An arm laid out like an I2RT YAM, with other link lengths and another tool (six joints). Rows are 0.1 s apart.
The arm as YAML. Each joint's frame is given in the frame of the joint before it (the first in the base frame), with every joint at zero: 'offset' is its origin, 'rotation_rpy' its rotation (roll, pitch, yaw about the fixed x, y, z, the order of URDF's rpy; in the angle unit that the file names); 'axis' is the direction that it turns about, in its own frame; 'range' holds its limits. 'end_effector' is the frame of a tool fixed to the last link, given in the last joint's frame.
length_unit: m
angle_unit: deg
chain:
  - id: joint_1
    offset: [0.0, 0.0, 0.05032]
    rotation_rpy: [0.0, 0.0, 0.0]
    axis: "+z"
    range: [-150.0, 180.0]
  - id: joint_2
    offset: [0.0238, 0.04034, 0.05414]
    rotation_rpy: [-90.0, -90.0, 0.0]
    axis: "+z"
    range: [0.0, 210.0]
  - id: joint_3
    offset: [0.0, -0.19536, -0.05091]
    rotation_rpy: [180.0, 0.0, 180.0]
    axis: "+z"
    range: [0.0, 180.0]
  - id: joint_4
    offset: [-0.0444, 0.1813, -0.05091]
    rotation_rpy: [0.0, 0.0, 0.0]
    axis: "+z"
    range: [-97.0, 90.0]
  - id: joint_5
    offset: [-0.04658, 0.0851, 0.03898]
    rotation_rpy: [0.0, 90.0, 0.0]
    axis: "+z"
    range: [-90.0, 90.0]
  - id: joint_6
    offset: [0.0, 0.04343, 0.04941]
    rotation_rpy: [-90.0, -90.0, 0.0]
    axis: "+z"
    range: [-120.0, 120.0]
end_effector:
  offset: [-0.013, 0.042, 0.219]
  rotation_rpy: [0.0, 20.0, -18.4]
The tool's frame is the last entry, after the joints.
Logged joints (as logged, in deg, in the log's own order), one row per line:
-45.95, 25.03, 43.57, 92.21, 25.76, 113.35
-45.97, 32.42, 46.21, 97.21, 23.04, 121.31
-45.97, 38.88, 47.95, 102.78, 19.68, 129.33
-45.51, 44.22, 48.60, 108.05, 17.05, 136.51
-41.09, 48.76, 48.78, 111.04, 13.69, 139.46
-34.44, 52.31, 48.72, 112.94, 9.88, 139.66
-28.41, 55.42, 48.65, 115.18, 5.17, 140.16
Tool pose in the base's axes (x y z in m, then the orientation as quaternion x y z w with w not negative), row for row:
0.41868, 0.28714, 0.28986, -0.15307, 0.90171, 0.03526, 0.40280
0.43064, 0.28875, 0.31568, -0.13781, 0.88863, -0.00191, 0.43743
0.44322, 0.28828, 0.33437, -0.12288, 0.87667, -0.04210, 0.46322
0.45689, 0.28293, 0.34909, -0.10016, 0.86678, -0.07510, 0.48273
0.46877, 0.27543, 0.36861, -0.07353, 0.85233, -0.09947, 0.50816
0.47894, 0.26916, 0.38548, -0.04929, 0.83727, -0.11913, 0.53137
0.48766, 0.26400, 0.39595, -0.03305, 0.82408, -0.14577, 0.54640
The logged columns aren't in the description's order. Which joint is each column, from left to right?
Columns, left to right: joint_4, joint_5, joint_1, joint_2, joint_6, joint_3.
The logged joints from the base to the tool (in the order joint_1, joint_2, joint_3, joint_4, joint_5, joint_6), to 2 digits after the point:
43.57, 92.21, 113.35, -45.95, 25.03, 25.76
46.21, 97.21, 121.31, -45.97, 32.42, 23.04
47.95, 102.78, 129.33, -45.97, 38.88, 19.68
48.60, 108.05, 136.51, -45.51, 44.22, 17.05
48.78, 111.04, 139.46, -41.09, 48.76, 13.69
48.72, 112.94, 139.66, -34.44, 52.31, 9.88
48.65, 115.18, 140.16, -28.41, 55.42, 5.17

